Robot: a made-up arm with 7 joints. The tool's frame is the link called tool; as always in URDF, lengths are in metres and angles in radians. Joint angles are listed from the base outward. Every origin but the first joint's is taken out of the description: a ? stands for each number. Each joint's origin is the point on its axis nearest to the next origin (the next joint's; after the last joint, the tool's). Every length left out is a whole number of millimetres.
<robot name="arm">
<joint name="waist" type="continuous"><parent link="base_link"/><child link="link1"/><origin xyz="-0.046 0.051 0.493" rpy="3.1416 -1.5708 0"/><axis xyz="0 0 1"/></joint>
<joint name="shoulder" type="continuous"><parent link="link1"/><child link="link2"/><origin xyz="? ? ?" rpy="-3.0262 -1.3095 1.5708"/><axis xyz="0 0 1"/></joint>
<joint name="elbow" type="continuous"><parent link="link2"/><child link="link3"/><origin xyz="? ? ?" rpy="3.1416 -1.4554 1.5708"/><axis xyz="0 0 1"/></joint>
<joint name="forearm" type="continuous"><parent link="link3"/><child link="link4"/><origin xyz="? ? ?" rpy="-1.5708 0 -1.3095"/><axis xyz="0 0 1"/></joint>
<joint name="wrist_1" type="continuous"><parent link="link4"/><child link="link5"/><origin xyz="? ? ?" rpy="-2.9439 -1.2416 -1.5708"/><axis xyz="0 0 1"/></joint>
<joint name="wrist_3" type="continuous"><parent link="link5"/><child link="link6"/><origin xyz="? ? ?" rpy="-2.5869 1.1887 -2.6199"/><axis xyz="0 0 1"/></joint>
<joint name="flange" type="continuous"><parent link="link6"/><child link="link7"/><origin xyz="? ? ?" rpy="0.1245 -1.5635 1.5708"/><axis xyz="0 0 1"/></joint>
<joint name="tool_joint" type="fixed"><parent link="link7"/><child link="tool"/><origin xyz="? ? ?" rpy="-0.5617 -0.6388 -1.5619"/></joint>
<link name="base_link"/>
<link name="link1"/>
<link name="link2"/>
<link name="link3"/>
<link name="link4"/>
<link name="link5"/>
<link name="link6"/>
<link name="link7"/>
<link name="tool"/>
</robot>
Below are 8 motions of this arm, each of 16 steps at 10 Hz.
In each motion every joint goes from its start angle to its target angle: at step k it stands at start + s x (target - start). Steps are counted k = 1, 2, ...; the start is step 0. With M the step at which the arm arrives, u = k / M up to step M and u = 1 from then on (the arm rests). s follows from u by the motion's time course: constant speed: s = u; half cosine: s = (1 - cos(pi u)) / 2; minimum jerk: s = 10 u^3 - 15 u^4 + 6 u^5.
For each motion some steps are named. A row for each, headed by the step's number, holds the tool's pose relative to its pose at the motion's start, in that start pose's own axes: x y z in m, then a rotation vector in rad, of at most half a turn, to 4 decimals.
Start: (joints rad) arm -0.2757 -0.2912 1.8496 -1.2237 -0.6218 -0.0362 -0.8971
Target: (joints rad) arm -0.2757 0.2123 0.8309 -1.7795 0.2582 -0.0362 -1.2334
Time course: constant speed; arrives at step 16
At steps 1, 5, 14, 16:
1: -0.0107 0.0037 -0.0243 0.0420 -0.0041 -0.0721
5: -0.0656 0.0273 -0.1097 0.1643 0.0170 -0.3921
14: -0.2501 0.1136 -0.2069 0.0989 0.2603 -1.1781
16: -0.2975 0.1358 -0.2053 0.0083 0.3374 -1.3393

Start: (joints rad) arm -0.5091 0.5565 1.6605 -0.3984 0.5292 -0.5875 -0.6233
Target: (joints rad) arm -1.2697 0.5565 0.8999 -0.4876 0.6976 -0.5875 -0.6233
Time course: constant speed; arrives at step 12
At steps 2, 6, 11, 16:
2: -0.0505 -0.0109 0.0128 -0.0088 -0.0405 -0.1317
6: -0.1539 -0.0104 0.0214 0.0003 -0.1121 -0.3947
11: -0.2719 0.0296 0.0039 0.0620 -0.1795 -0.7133
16: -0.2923 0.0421 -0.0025 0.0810 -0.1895 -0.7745

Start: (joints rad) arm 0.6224 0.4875 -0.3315 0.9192 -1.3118 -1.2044 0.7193
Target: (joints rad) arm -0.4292 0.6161 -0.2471 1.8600 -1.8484 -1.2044 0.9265
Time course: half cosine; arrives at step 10
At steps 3, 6, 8, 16:
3: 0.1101 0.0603 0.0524 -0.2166 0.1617 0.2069
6: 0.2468 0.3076 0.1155 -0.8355 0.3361 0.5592
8: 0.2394 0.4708 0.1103 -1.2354 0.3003 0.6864
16: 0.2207 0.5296 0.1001 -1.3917 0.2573 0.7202

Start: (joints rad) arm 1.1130 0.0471 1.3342 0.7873 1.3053 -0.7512 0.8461
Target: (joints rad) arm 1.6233 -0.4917 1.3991 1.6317 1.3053 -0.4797 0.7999
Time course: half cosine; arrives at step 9
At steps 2, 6, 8, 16:
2: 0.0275 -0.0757 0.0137 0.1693 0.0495 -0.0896
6: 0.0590 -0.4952 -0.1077 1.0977 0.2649 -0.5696
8: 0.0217 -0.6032 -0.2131 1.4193 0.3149 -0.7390
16: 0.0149 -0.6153 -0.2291 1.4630 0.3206 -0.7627

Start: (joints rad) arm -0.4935 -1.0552 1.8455 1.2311 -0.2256 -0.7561 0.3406
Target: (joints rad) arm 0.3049 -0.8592 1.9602 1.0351 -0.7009 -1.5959 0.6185
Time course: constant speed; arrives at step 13
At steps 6, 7, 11, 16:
6: 0.1066 0.0797 0.1306 -0.3675 -0.2665 0.0133
7: 0.1249 0.0968 0.1482 -0.4299 -0.3144 0.0327
11: 0.1980 0.1740 0.2047 -0.6742 -0.5094 0.1570
16: 0.2341 0.2167 0.2241 -0.7903 -0.6066 0.2457

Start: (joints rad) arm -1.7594 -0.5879 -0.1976 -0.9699 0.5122 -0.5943 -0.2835
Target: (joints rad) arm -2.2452 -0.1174 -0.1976 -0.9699 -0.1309 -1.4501 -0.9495
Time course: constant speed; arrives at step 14
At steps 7, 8, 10, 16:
7: 0.0046 -0.0531 -0.1229 -0.0458 0.5481 -0.6268
8: -0.0044 -0.0592 -0.1417 -0.0724 0.6361 -0.7083
10: -0.0293 -0.0691 -0.1770 -0.1413 0.8162 -0.8620
16: -0.1006 -0.0774 -0.2315 -0.3435 1.1817 -1.1249

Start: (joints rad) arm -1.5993 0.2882 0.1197 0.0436 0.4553 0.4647 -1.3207
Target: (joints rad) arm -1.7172 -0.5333 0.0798 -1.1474 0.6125 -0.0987 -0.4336
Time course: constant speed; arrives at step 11
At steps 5, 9, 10, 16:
5: -0.1579 0.2083 0.0948 0.6446 -0.0501 -0.8006
9: -0.1526 0.3301 0.2175 0.8007 -0.3248 -1.5713
10: -0.1390 0.3491 0.2485 0.7648 -0.4061 -1.7700
16: -0.1218 0.3630 0.2785 0.6939 -0.4852 -1.9659

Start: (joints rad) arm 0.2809 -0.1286 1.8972 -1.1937 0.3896 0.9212 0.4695
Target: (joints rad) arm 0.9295 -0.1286 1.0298 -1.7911 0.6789 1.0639 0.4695
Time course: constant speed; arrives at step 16
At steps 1, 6, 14, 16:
1: 0.0070 0.0131 -0.0045 0.0255 0.0175 -0.0301
6: 0.0397 0.0801 -0.0136 0.1199 0.1556 -0.1909
14: 0.0833 0.1732 -0.0057 0.1266 0.5254 -0.4414
16: 0.0906 0.1918 -0.0041 0.0955 0.6388 -0.4953

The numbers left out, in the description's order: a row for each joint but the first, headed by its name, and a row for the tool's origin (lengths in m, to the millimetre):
shoulder: -0.024 0.059 0
elbow: -0.015 0.152 0
forearm: -0.208 -0.213 0
wrist_1: -0.123 -0.346 0
wrist_3: -0.038 -0.057 0
flange: -0.044 0.029 0
tool: 0.062 -0.118 0

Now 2 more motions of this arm.
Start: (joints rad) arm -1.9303 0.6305 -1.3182 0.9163 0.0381 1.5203 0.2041
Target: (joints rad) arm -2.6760 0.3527 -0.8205 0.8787 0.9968 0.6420 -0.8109
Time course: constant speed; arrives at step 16
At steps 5, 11, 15, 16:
5: -0.0896 0.0051 0.0349 -0.5044 0.2121 -0.6977
11: -0.2170 0.0147 0.1657 -1.3167 0.4018 -1.3285
15: -0.2668 0.0594 0.2955 -1.9650 0.3561 -1.5601
16: -0.2711 0.0760 0.3283 -2.1341 0.3088 -1.5854

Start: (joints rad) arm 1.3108 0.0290 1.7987 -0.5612 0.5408 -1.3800 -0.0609
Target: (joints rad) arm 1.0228 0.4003 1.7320 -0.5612 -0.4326 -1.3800 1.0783
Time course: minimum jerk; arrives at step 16
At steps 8, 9, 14, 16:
8: -0.1129 -0.0264 0.0609 0.0748 -0.0811 -0.0783
9: -0.1400 -0.0283 0.0728 0.1044 -0.1077 -0.1025
14: -0.2250 -0.0258 0.1044 0.2218 -0.2229 -0.1900
16: -0.2286 -0.0254 0.1055 0.2275 -0.2291 -0.1941

